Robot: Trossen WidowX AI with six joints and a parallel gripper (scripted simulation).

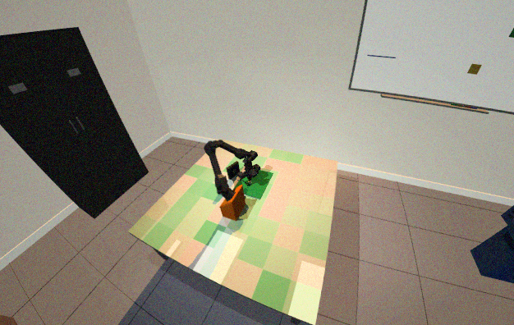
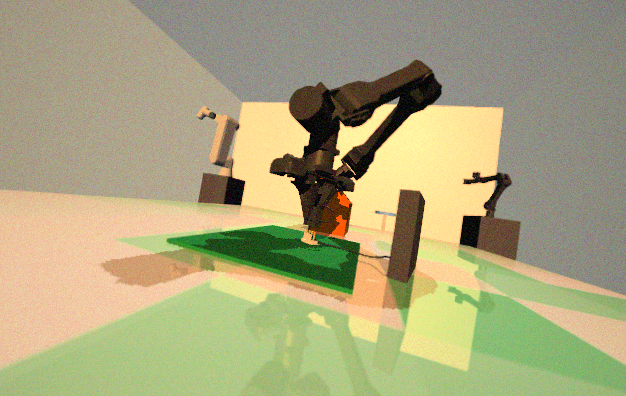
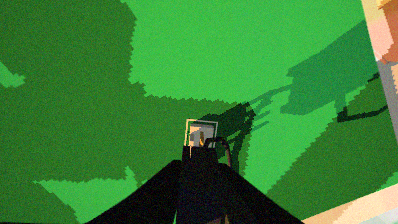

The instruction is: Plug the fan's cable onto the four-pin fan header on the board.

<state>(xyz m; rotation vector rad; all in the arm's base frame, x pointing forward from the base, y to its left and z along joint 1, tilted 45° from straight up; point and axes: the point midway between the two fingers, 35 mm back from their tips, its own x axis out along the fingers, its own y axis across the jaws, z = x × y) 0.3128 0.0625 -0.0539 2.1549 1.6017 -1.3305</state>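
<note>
Right now my gripper tip is 5 cm above the four-pin fan header and 1 cm to the right of it. The rest, counted from my gripper tip: dark fan 16 cm to the left, 4 cm ahead, 1 cm above; then fan plug 1 cm to the left, 1 cm above; then board 6 cm below, 2 cm to the right, 2 cm ahead.
</note>
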